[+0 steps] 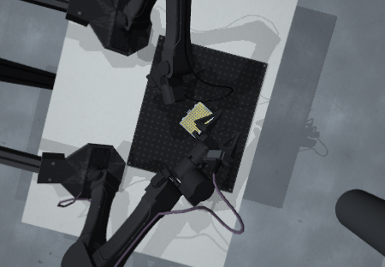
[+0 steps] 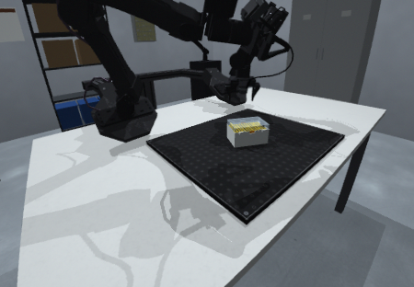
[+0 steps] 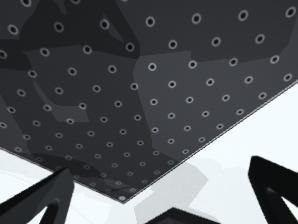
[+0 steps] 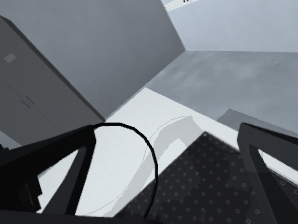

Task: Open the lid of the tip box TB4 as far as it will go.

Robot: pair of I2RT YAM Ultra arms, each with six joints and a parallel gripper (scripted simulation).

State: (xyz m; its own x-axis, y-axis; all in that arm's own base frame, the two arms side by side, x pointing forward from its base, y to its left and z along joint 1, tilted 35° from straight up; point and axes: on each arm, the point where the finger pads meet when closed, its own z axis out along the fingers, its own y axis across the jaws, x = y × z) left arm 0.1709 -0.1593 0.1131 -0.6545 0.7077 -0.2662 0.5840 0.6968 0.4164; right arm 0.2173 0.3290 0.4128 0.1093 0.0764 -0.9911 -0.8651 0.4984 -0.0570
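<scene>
Right now my right hand is 80 mm past the tip box, 10 mm to the left of it and 280 mm above it.
</scene>
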